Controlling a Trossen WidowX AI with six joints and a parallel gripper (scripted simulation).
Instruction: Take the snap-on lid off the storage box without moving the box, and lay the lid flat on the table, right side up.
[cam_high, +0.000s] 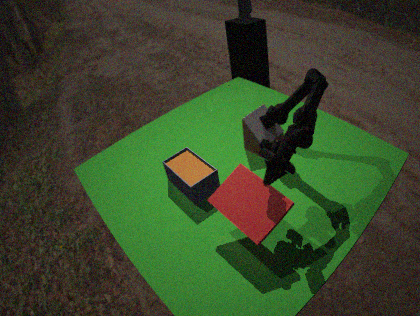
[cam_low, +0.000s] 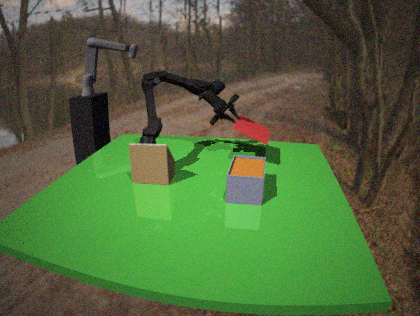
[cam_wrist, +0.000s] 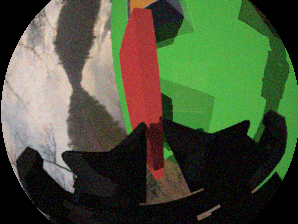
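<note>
Right now the red lid is 70 mm ahead of my gripper tip and 30 mm below it. The rest, counted from my gripper tip: dark storage box 90 mm ahead, 350 mm to the right, 140 mm below.
</note>
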